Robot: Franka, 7 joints.
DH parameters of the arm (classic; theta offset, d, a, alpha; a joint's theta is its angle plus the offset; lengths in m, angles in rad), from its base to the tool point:
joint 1: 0 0.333 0 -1.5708
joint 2: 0 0 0 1.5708
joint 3: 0 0.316 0.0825 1.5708
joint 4: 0 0 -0.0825 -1.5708
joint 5: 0 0.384 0 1.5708
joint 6: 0 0 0.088 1.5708
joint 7: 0 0.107 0 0
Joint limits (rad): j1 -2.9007..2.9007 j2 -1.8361..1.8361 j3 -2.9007..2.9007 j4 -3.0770..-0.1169 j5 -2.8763..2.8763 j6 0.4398..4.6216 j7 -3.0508..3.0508
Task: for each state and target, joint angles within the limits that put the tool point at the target. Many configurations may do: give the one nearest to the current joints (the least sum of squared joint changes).
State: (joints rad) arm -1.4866 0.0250 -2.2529 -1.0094 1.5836 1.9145 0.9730
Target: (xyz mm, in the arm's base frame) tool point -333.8 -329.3 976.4
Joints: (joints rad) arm -1.1806 0.4310 -2.0236 -0.9689 1.5619 1.7150 0.9730
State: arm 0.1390 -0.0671 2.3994 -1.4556 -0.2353 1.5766 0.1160
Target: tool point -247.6 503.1 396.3
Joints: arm -0.2071 -0.3517 2.2215 -1.8214 -0.2507 1.5718 0.1160
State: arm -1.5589 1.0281 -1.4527 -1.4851 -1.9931 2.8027 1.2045
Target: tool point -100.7 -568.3 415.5
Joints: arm -0.8507 0.3776 -1.1535 -1.8527 -2.1176 3.4031 1.2045
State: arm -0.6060 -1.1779 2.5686 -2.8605 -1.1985 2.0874 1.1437
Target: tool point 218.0 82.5 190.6
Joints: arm -0.5306 -1.2977 2.3751 -3.0296 -1.1950 1.9428 1.1437
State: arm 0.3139 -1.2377 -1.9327 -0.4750 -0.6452 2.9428 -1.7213
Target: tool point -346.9 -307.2 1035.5
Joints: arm 0.4353 -0.5871 -1.8307 -0.3637 -0.6978 3.0883 -1.7213
